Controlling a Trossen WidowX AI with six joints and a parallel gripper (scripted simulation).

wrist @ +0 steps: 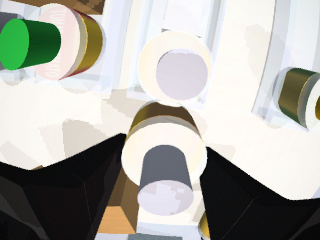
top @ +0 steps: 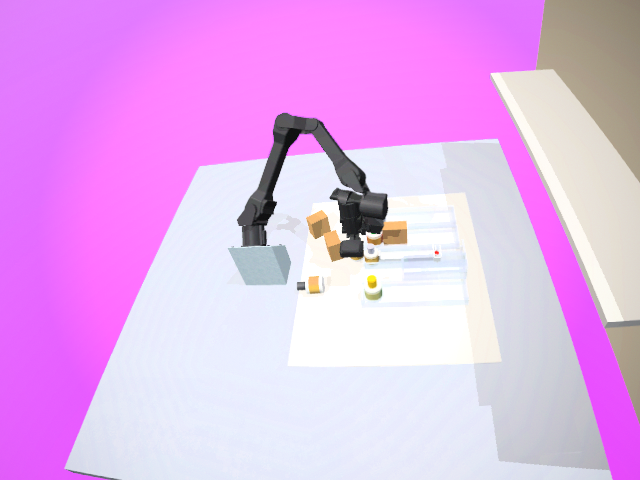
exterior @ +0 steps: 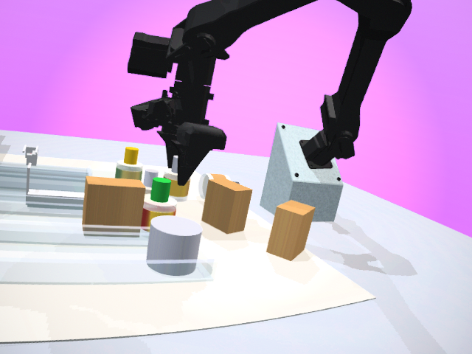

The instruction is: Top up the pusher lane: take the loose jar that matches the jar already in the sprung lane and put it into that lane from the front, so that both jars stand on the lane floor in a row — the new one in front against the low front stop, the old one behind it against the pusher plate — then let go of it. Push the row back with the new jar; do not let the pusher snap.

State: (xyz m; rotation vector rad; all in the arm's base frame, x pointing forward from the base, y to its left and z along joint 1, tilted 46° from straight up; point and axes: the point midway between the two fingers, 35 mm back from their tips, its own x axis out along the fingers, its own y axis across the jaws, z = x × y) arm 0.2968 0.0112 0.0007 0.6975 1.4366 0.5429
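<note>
Right now the block is 120 mm ahead of my gripper tip, 70 mm to the left of it and 20 mm below it. Also, from my gripper tip: sprung lane: 190 mm ahead, 40 mm to the right, 40 mm below; grey cylinder: 70 mm ahead, 170 mm to the left, 30 mm below.
</note>
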